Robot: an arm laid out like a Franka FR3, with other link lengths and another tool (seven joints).
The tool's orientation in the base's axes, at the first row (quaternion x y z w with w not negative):
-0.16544, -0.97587, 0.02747, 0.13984
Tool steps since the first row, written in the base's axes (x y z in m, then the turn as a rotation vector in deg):
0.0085, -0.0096, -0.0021, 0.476, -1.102, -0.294
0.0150, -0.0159, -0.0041, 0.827, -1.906, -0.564
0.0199, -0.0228, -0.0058, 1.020, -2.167, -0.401
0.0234, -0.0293, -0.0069, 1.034, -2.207, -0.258
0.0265, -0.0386, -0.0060, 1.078, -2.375, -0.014
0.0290, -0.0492, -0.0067, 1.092, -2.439, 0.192
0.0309, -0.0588, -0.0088, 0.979, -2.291, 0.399
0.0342, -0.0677, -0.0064, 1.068, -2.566, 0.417
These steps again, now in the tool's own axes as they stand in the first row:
-0.0114, -0.0062, -0.0003, -0.873, -0.861, 0.156
-0.0199, -0.0099, -0.0002, -1.528, -1.482, 0.322
-0.0271, -0.0147, 0.0001, -1.746, -1.684, 0.113
-0.0327, -0.0196, 0.0002, -1.735, -1.731, -0.028
-0.0384, -0.0275, -0.0014, -1.766, -1.900, -0.273
-0.0443, -0.0366, -0.0014, -1.745, -1.977, -0.474
-0.0498, -0.0449, 0.0002, -1.539, -1.893, -0.642
-0.0551, -0.0525, -0.0030, -1.706, -2.127, -0.682

